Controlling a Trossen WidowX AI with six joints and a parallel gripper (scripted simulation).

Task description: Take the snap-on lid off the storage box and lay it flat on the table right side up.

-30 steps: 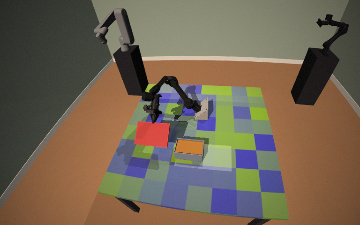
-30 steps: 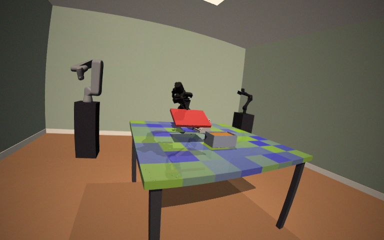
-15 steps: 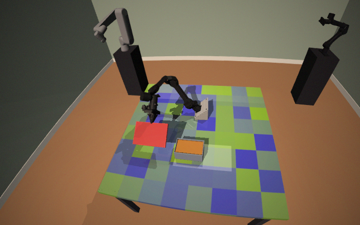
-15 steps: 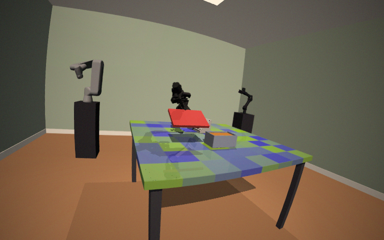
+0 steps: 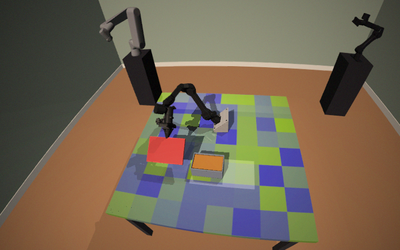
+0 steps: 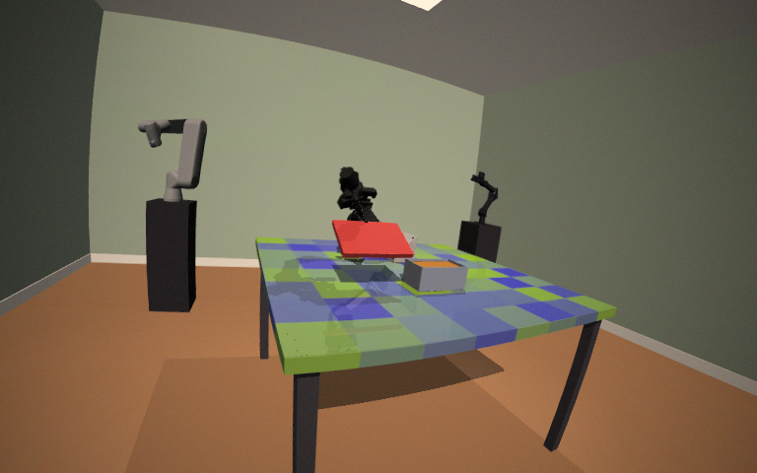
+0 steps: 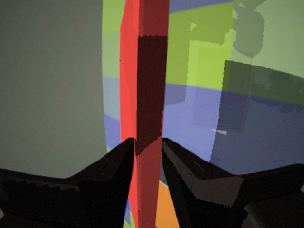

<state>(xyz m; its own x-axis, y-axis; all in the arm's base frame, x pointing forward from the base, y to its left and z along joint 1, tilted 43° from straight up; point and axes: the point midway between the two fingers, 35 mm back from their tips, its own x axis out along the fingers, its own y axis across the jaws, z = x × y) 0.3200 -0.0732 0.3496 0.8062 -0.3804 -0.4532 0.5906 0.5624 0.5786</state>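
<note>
The red lid lies 70 mm ahead of my gripper tip, 10 mm to the left of it and 40 mm below it. The rest, counted from my gripper tip: grey storage box (70 mm ahead, 280 mm to the left, 170 mm below).
</note>
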